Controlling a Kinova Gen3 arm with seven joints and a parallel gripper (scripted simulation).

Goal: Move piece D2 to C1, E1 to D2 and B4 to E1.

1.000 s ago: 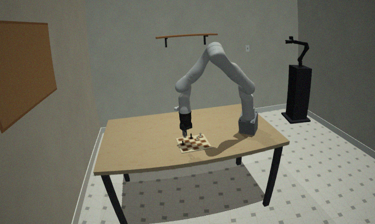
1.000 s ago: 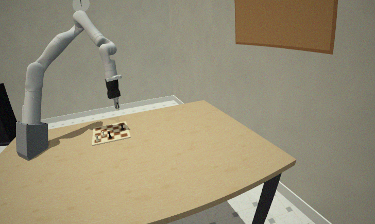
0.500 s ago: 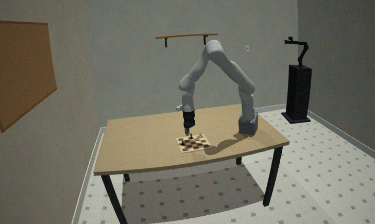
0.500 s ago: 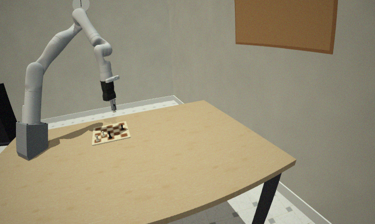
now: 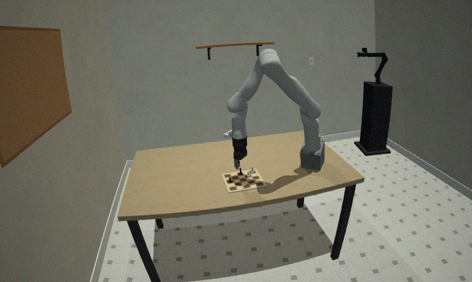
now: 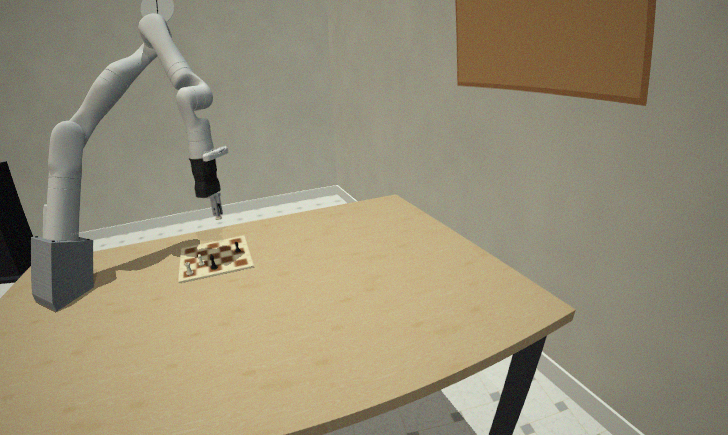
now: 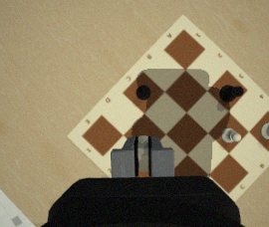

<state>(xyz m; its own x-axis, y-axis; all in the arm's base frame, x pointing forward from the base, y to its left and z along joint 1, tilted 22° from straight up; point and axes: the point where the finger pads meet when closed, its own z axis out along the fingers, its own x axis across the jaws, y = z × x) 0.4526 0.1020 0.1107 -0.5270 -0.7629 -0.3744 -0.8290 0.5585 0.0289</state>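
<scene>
Now: hand 30 mm past the chessboard, 50 mm to the left of it and 130 mm above it. Round my hand: white piece 10 mm below.
</scene>
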